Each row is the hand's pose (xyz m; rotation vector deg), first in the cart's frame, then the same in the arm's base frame.
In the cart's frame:
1: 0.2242 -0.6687 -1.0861 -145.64 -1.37 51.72
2: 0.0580 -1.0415 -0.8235 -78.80 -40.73 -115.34
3: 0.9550 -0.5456 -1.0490 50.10 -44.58 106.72
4: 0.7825 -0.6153 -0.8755 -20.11 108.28 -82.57
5: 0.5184 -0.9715 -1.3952 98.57 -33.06 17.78
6: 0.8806 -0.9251 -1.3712 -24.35 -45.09 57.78
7: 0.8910 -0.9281 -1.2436 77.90 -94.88 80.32
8: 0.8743 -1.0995 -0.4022 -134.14 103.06 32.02
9: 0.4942 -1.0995 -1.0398 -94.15 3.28 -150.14
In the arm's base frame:
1: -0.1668 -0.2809 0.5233 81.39 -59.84 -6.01
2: -0.3486 0.1637 0.5933 68.47 95.68 27.52
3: 0.5424 -0.3764 0.7195 -46.02 53.91 70.02
4: 0.4183 -0.1842 0.6082 32.77 27.83 171.61
5: -0.0849 -0.3663 1.0330 -30.34 -22.11 23.39
6: 0.2639 -0.4004 1.1381 -136.36 36.64 54.35
7: 0.3112 -0.2976 1.0781 -24.51 7.51 97.42
8: 0.5008 0.4770 0.7594 39.21 -78.46 67.64
9: -0.0369 -0.0046 0.9324 25.82 81.40 56.59

